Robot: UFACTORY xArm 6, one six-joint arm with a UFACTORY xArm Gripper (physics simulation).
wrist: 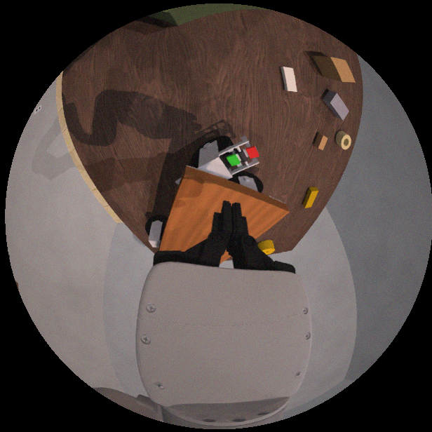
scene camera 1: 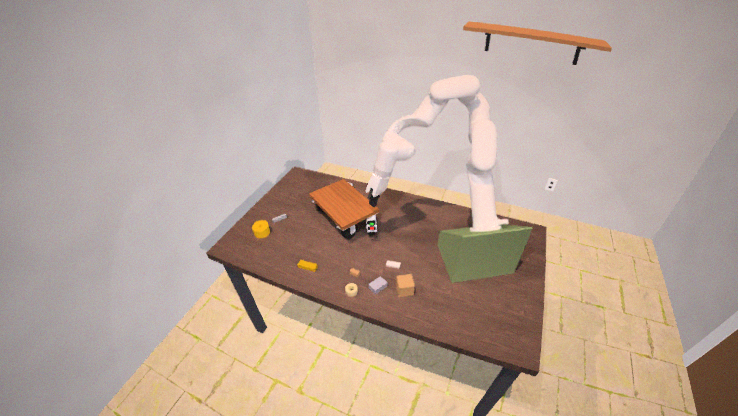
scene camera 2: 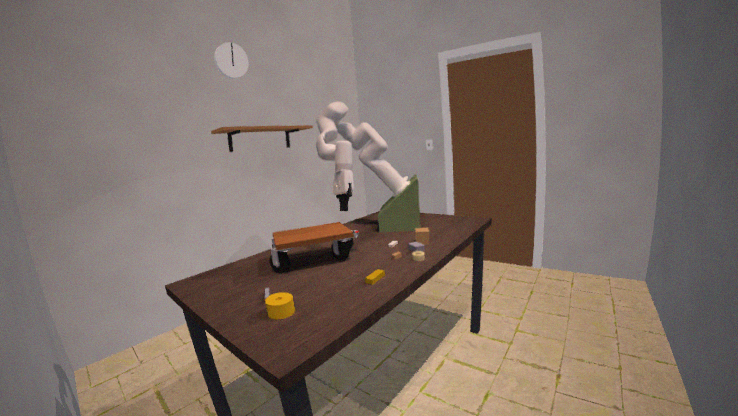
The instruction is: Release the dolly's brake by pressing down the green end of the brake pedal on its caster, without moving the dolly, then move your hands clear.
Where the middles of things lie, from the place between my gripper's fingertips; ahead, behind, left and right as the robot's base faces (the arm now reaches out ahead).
Now: the dolly (scene camera 1: 346, 206) 15 cm ahead of my hand, 7 cm to the right of it and 13 cm below it.
